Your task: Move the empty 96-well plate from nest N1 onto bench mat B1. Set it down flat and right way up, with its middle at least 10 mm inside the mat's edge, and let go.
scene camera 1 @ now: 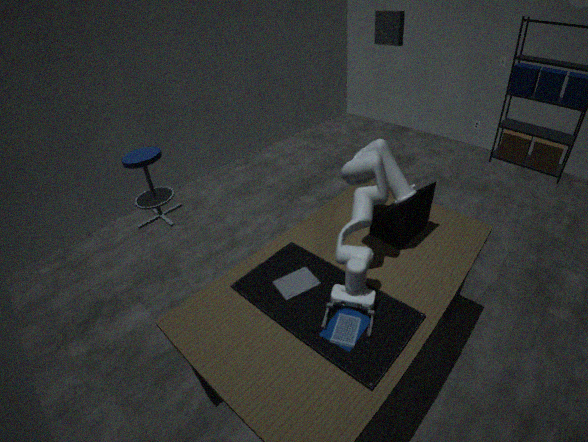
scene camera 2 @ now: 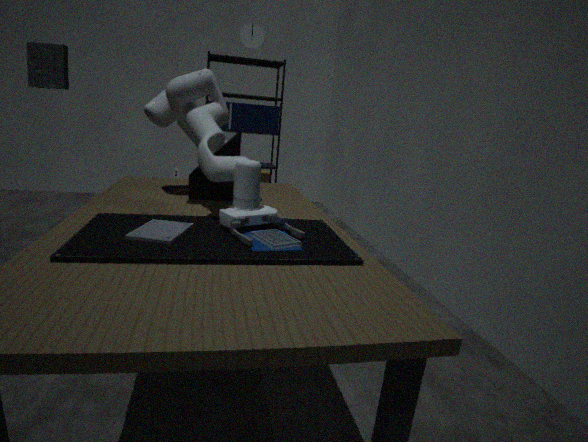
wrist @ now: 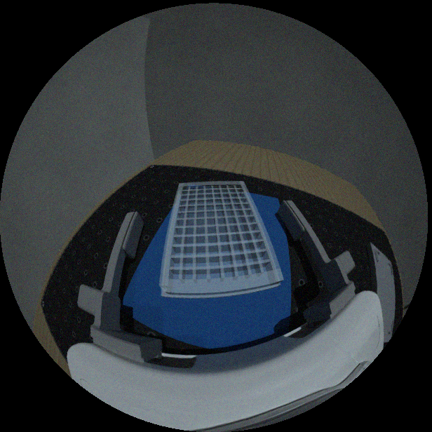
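Pixels of known places: hand, its tool point: [scene camera 1: 346, 327] [scene camera 2: 273, 237]; arm's base, origin of its link: [scene camera 1: 405, 198] [scene camera 2: 216, 151].
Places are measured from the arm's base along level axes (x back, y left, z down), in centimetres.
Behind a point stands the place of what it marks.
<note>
The pale 96-well plate [scene camera 1: 346, 330] @[z 15.3, x -66.4, y 24.8 cm] [scene camera 2: 277, 239] @[z 14.7, x -68.6, y 24.9 cm] [wrist: 217, 235] lies flat with its wells facing up on the blue bench mat [scene camera 1: 328, 332] @[z 16.0, x -71.3, y 20.7 cm] [scene camera 2: 262, 247] @[z 16.0, x -71.6, y 21.2 cm] [wrist: 210, 320]. Blue shows around much of it, and its middle is over the mat; its far end in the wrist view is near the mat's edge. My gripper [scene camera 1: 347, 329] @[z 15.0, x -65.5, y 24.0 cm] [scene camera 2: 276, 240] @[z 15.0, x -65.5, y 24.0 cm] [wrist: 210, 215] is open, with one finger on each side of the plate and a gap to both long sides. The pale grey flat block [scene camera 1: 296, 283] @[z 15.1, x -64.9, y -5.0 cm] [scene camera 2: 160, 230] @[z 15.1, x -66.0, y -5.3 cm] [wrist: 384, 295], seemingly nest N1, has no plate on it.
A black perforated board [scene camera 1: 280, 305] @[z 16.2, x -76.4, y -1.0 cm] [scene camera 2: 210, 252] @[z 16.2, x -76.9, y 9.1 cm] [wrist: 100, 250] lies under the mat and the grey block. It rests on the wooden table [scene camera 1: 240, 345] @[z 17.5, x -98.1, y 3.4 cm] [scene camera 2: 225, 305] @[z 17.5, x -100.0, y 15.0 cm] [wrist: 260, 157]. A black upright panel [scene camera 1: 405, 217] @[z -1.1, x -14.6, y 10.0 cm] stands by the arm's base.
</note>
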